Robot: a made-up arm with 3 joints. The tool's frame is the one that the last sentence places.
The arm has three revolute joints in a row. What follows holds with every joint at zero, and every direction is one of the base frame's.
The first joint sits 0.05 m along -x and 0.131 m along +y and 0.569 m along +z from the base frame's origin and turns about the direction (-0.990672, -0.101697, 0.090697).
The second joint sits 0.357 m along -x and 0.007 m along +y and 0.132 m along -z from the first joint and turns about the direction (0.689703, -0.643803, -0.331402).
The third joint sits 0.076 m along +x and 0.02 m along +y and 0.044 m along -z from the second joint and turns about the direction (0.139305, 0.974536, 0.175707).
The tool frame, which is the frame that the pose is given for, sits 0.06 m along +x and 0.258 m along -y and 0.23 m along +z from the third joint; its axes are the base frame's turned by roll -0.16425, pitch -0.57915 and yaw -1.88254 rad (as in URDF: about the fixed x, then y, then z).
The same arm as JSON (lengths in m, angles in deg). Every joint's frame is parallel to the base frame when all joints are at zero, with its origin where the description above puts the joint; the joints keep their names.
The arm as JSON. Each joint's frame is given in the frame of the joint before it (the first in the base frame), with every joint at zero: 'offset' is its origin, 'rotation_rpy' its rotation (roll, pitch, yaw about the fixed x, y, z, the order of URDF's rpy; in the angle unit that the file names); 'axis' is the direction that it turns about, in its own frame. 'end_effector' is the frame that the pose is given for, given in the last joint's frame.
{"length_unit": "m", "angle_unit": "deg", "chain": [{"id": "joint 1", "offset": [-0.05, 0.131, 0.569], "rotation_rpy": [0.0, 0.0, 0.0], "axis": [-0.990672, -0.101697, 0.090697]}, {"id": "joint 2", "offset": [-0.357, 0.007, -0.132], "rotation_rpy": [0.0, 0.0, 0.0], "axis": [0.689703, -0.643803, -0.331402]}, {"id": "joint 3", "offset": [0.076, 0.02, -0.044], "rotation_rpy": [0.0, 0.0, 0.0], "axis": [0.139305, 0.974536, 0.175707]}], "end_effector": {"offset": [0.06, -0.258, 0.23], "rotation_rpy": [-9.41, -33.18, -107.86]}}
